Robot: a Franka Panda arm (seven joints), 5 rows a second.
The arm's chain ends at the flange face. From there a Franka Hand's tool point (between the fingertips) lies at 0.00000 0.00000 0.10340 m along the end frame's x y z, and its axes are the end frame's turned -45 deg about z.
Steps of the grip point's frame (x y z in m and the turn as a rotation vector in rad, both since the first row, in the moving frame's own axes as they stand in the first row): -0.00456 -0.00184 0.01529 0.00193 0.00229 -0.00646; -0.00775 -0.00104 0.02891 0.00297 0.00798 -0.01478; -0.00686 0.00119 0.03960 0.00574 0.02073 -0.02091
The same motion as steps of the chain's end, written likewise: -0.00455 0.00223 0.01529 0.00298 0.00025 -0.00646; -0.00658 0.00555 0.02891 0.00774 0.00354 -0.01478; -0.00508 0.00764 0.03962 0.01872 0.01060 -0.02091
